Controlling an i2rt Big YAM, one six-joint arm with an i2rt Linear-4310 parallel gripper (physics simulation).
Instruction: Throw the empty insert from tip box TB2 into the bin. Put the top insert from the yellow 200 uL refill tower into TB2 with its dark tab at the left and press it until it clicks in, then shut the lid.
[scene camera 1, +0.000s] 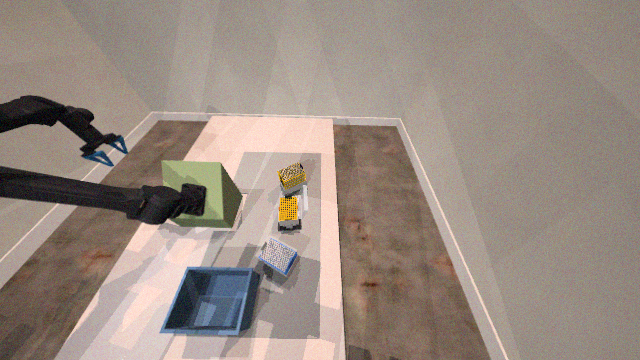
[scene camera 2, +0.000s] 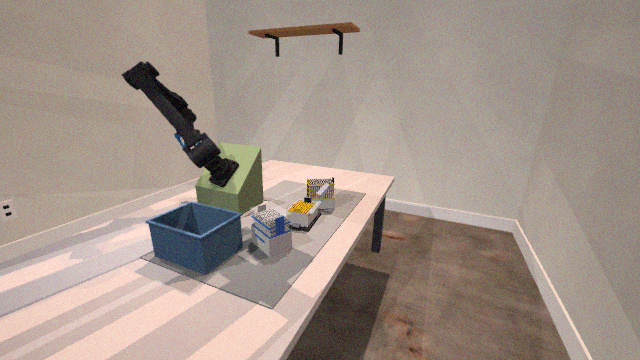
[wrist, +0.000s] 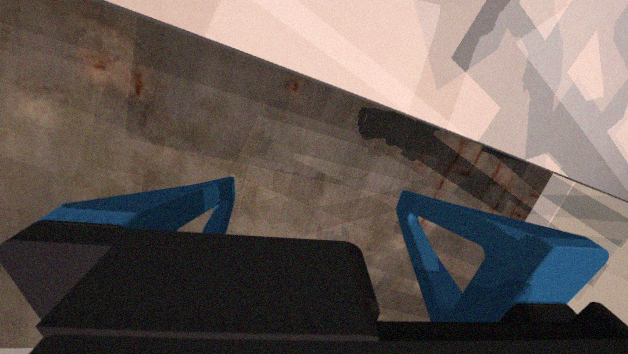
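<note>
My gripper (scene camera 1: 120, 159) (wrist: 319, 194) is open and empty, high up at the left in scene view 1. In the wrist view its blue fingers show against the brown floor. In scene view 2 the arm largely hides it. Tip box TB2 (scene camera 1: 289, 224) (scene camera 2: 300, 218) has a yellow insert (scene camera 1: 288, 207) (scene camera 2: 301, 206) with dark holes in it. Its clear lid (scene camera 1: 305, 198) stands open at the right side in scene view 1. The yellow refill tower (scene camera 1: 291, 176) (scene camera 2: 320, 189) stands behind TB2. The blue bin (scene camera 1: 200, 332) (scene camera 2: 175, 248) stands far from the gripper.
A blue-and-white tip tower (scene camera 1: 278, 256) (scene camera 2: 272, 240) stands between TB2 and the bin. The arm's base is on a green sloped block (scene camera 1: 215, 192) (scene camera 2: 250, 175) at the left of the grey mat (scene camera 1: 295, 320) (scene camera 2: 272, 290). A wooden shelf (scene camera 2: 305, 31) hangs on the wall.
</note>
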